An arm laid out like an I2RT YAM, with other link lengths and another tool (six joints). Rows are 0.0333 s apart.
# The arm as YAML. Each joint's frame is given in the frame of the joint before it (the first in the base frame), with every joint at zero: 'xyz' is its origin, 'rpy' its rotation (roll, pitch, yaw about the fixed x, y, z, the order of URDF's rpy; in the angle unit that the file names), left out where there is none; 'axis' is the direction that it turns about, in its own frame. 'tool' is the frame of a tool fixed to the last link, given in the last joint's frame.
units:
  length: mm
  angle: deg
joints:
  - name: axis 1
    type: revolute
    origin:
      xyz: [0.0, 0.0, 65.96]
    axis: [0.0, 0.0, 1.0]
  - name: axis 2
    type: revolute
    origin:
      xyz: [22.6, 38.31, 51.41]
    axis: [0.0, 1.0, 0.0]
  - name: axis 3
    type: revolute
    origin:
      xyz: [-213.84, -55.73, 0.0]
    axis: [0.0, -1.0, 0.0]
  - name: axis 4
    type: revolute
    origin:
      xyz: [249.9, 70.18, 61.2]
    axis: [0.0, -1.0, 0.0]
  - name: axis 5
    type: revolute
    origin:
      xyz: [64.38, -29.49, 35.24]
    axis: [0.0, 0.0, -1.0]
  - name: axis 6
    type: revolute
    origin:
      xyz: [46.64, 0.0, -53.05]
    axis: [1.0, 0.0, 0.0]
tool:
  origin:
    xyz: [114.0, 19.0, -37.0]
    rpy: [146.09, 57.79, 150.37]
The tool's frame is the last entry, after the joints.
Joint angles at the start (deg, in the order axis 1, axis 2, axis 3, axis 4, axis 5, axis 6): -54.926 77.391 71.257 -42.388 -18.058 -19.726
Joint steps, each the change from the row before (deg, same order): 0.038 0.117 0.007 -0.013 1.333 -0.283; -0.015 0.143 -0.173 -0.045 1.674 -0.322; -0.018 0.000 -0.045 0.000 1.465 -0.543; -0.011 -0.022 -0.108 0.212 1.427 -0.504; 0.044 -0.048 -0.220 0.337 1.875 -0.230; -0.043 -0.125 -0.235 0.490 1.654 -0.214; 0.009 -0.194 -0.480 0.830 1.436 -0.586; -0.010 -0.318 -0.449 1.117 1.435 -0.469; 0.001 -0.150 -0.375 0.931 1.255 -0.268; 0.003 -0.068 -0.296 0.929 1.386 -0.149
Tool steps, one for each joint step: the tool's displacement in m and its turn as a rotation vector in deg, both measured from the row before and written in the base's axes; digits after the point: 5 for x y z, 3 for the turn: -0.00238 -0.00271 -0.00160 -0.646 0.986 -0.641; -0.00368 -0.00308 -0.00306 -0.619 1.355 -0.884; -0.00325 -0.00309 -0.00124 -0.907 1.136 -0.581; -0.00288 -0.00338 -0.00102 -0.999 1.008 -0.577; -0.00341 -0.00391 -0.00142 -1.069 1.156 -1.020; -0.00314 -0.00415 -0.00060 -1.133 0.890 -0.979; -0.00250 -0.00399 -0.00099 -1.348 0.833 -0.518; -0.00198 -0.00482 0.00057 -1.638 0.525 -0.640; -0.00168 -0.00403 -0.00006 -1.226 0.476 -0.669; -0.00177 -0.00437 0.00007 -1.212 0.490 -0.857
